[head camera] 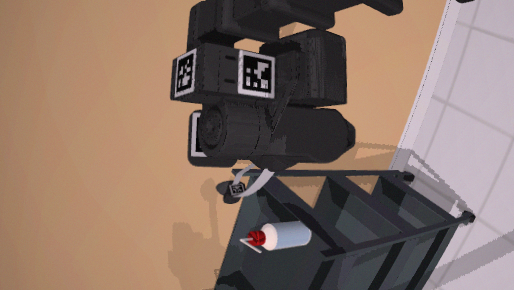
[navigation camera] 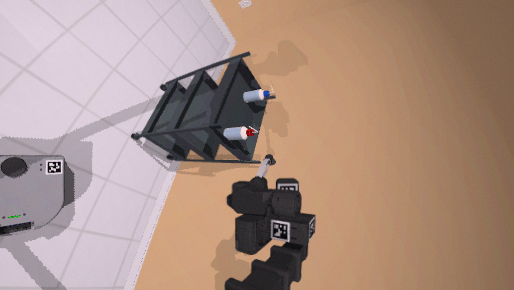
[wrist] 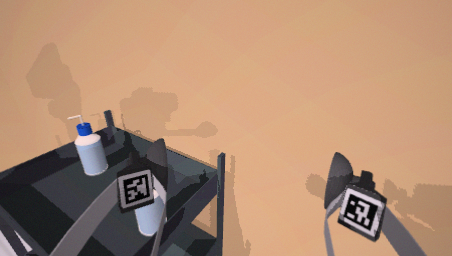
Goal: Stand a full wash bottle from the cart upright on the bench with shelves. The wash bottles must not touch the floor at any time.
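Places are measured from the robot's base along level axes (x back, y down, z right), in centimetres.
Pixels of known places: gripper, fingertip midpoint: (navigation camera: 270, 181); robot's base at its link origin: (navigation camera: 14, 165).
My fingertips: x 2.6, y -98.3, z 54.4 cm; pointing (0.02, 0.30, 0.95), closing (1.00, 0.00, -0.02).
Ahead of a thing's pixels: the offset from my fingertips to its middle. "*": to the spot under its first point. Level surfaces: height alone.
A wash bottle with a red cap @[dz +16.9, dx -18.8, dy +23.3 cm] (head camera: 287, 236) (navigation camera: 235, 133) stands on the top tray of the dark cart @[* dz +28.4, dx -4.7, dy +47.9 cm] (head camera: 320, 173) (navigation camera: 225, 161) (wrist: 220, 200). In the wrist view its light blue body (wrist: 148, 220) is partly hidden behind the left finger. A second wash bottle with a blue cap @[dz +34.6, dx -42.5, dy +23.3 cm] (navigation camera: 253, 96) (wrist: 92, 155) stands upright on the same tray. My gripper (wrist: 245, 164) is open, its fingers wide apart with nothing between them. Its left finger overlaps the cart's near corner in the wrist view; its right finger is beyond the cart's side. The bench with shelves does not show.
The cart has lower shelves and corner posts that rise above its top tray. A tan wall (head camera: 100, 150) (navigation camera: 400, 150) (wrist: 280, 75) lies behind it. White floor tiles @[dy +98.2 cm] (head camera: 480, 75) (navigation camera: 100, 60) and my grey base (navigation camera: 30, 190) show too.
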